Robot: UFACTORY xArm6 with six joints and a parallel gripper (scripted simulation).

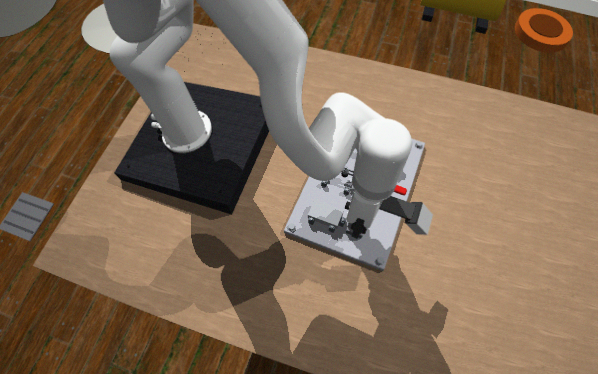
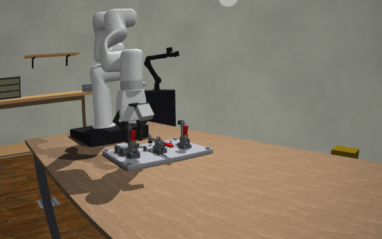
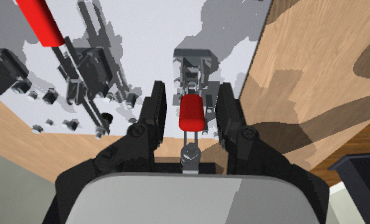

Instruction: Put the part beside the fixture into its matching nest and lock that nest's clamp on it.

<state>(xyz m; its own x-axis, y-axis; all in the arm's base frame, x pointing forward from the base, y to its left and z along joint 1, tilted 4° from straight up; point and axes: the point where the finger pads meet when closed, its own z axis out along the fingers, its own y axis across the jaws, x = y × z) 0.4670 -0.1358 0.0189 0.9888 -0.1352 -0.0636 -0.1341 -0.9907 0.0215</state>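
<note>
Now: hand 3 cm above the clamp and 1 cm past it. The rest, counted from my hand: fixture plate (11 cm to the left, 8 cm below, 2 cm behind); grey block (8 cm behind, 6 cm below, 1 cm to the left).
</note>
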